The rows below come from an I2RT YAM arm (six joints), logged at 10 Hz.
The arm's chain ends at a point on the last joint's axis. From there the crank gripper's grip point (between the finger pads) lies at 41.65 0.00 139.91 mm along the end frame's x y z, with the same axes.
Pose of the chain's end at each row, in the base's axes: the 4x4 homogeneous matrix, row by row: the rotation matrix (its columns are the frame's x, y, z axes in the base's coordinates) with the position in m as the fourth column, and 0 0 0 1 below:
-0.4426 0.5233 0.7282 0.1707; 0.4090 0.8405 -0.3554 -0.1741; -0.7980 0.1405 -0.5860 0.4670; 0 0 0 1
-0.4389 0.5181 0.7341 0.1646; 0.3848 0.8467 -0.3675 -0.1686; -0.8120 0.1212 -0.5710 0.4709; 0 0 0 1
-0.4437 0.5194 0.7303 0.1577; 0.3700 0.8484 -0.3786 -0.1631; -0.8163 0.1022 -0.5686 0.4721; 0 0 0 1
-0.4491 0.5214 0.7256 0.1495; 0.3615 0.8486 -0.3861 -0.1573; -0.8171 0.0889 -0.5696 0.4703; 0 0 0 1
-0.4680 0.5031 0.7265 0.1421; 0.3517 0.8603 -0.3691 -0.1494; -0.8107 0.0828 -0.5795 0.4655; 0 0 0 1
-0.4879 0.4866 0.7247 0.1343; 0.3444 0.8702 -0.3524 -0.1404; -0.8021 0.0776 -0.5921 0.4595; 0 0 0 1
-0.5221 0.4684 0.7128 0.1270; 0.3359 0.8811 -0.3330 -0.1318; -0.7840 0.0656 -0.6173 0.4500; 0 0 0 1
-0.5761 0.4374 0.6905 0.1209; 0.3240 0.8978 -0.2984 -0.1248; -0.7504 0.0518 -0.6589 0.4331; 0 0 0 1
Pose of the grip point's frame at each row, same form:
-0.4426 0.5233 0.7282 0.2541; 0.4090 0.8405 -0.3554 -0.2068; -0.7980 0.1405 -0.5860 0.3518; 0 0 0 1
-0.4389 0.5181 0.7341 0.2490; 0.3848 0.8467 -0.3675 -0.2040; -0.8120 0.1212 -0.5710 0.3572; 0 0 0 1
-0.4437 0.5194 0.7303 0.2414; 0.3700 0.8484 -0.3786 -0.2007; -0.8163 0.1022 -0.5686 0.3585; 0 0 0 1
-0.4491 0.5214 0.7256 0.2323; 0.3615 0.8486 -0.3861 -0.1963; -0.8171 0.0889 -0.5696 0.3566; 0 0 0 1
-0.4680 0.5031 0.7265 0.2243; 0.3517 0.8603 -0.3691 -0.1864; -0.8107 0.0828 -0.5795 0.3507; 0 0 0 1
-0.4879 0.4866 0.7247 0.2154; 0.3444 0.8702 -0.3524 -0.1754; -0.8021 0.0776 -0.5921 0.3433; 0 0 0 1
-0.5221 0.4684 0.7128 0.2050; 0.3359 0.8811 -0.3330 -0.1644; -0.7840 0.0656 -0.6173 0.3310; 0 0 0 1
-0.5761 0.4374 0.6905 0.1935; 0.3240 0.8978 -0.2984 -0.1531; -0.7504 0.0518 -0.6589 0.3097; 0 0 0 1

